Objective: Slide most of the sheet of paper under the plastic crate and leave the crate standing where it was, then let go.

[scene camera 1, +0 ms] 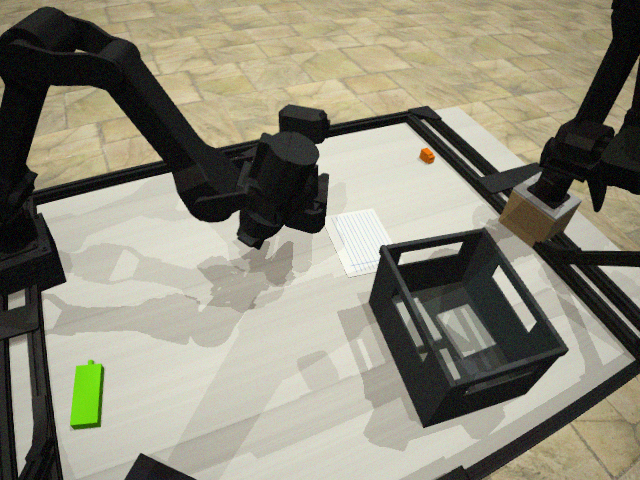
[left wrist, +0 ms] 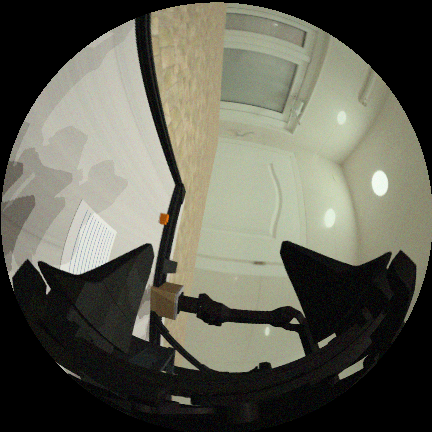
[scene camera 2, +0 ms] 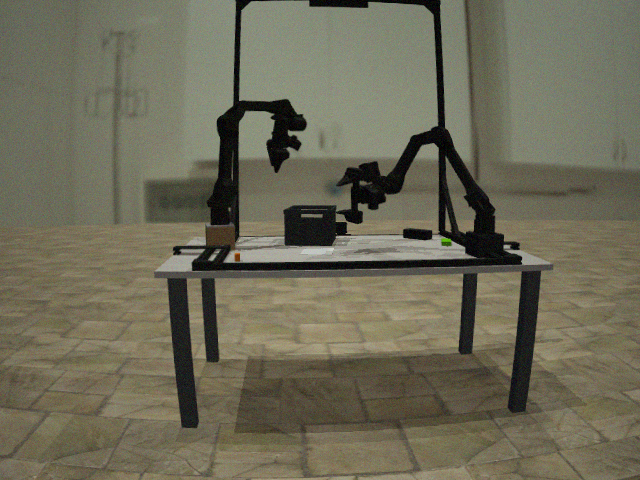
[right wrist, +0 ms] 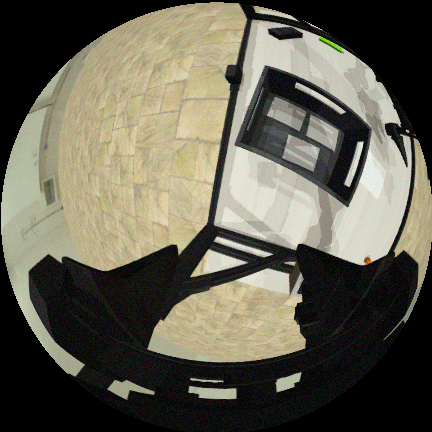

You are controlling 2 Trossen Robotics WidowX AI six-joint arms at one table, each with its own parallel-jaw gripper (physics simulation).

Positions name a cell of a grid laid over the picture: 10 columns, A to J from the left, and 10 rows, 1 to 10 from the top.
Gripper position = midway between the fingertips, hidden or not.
Observation:
My left gripper (scene camera 1: F4) is open and holds nothing. Also in view: a lined sheet of paper (scene camera 1: F5). My right gripper (scene camera 2: E4) is open and holds nothing. Also in view: a black plastic crate (scene camera 1: I8).
The lined sheet of paper is seen too in the left wrist view (left wrist: C6) and in the right wrist view (right wrist: I5). The black plastic crate also shows in the left wrist view (left wrist: D9), in scene camera 2 (scene camera 2: E5) and in the right wrist view (right wrist: G4). My left gripper is seen too in the left wrist view (left wrist: F6) and in scene camera 2 (scene camera 2: F5).

